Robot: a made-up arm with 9 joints.
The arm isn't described. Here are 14 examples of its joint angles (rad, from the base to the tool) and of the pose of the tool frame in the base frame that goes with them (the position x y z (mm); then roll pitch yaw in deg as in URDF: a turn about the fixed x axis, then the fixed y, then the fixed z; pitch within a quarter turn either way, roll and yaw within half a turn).
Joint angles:
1: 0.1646 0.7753 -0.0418 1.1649 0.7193 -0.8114 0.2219 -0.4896 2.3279
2: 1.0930 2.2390 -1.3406 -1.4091 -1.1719 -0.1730 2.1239 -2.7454 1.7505
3: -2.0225 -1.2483 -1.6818 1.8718 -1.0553 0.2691 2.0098 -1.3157 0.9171
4: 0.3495 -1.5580 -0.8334 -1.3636 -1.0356 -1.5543 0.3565 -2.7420 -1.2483
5: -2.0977 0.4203 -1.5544 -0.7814 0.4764 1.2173 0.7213 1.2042 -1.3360
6: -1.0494 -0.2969 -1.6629 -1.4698 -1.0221 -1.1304 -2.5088 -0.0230 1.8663
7: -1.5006 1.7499 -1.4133 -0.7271 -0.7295 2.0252 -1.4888 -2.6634 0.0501
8: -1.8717 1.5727 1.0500 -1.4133 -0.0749 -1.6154 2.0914 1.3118 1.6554
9: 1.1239 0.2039 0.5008 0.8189 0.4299 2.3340 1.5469 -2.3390 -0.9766
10: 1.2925 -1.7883 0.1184 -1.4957 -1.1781 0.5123 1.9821 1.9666 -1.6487
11: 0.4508 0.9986 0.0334 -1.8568 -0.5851 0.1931 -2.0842 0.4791 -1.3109
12: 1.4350 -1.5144 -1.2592 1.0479 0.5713 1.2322 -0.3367 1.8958 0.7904
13: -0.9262 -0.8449 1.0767 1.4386 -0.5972 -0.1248 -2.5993 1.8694 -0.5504
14: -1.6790 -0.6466 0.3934 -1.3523 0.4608 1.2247 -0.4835 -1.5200 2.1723
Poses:
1: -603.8 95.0 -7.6 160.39 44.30 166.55
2: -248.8 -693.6 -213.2 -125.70 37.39 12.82
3: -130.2 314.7 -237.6 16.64 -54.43 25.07
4: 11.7 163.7 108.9 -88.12 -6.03 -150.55
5: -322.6 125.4 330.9 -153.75 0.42 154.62
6: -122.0 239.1 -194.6 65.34 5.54 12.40
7: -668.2 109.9 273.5 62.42 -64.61 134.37
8: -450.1 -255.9 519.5 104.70 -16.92 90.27
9: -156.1 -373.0 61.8 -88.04 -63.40 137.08
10: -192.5 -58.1 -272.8 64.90 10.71 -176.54
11: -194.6 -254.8 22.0 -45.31 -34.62 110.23
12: -78.7 88.3 -13.2 25.74 56.38 -55.69
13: -491.3 -488.0 -38.7 117.28 -4.96 99.74
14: -195.5 -367.9 -267.3 -25.14 -15.64 -40.20
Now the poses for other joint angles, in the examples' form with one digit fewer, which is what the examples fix.
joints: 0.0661 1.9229 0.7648 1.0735 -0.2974 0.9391 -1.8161 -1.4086 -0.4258
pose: -204 455 -247 -15.2 51.5 -159.3
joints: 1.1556 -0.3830 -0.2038 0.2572 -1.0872 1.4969 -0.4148 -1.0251 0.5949
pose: -312 120 196 -28.2 55.9 -124.6
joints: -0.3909 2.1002 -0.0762 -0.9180 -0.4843 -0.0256 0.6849 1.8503 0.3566
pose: -8 241 189 -92.5 67.4 114.6
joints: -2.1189 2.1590 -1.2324 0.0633 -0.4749 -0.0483 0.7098 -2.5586 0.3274
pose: -39 -366 102 13.3 11.1 168.1
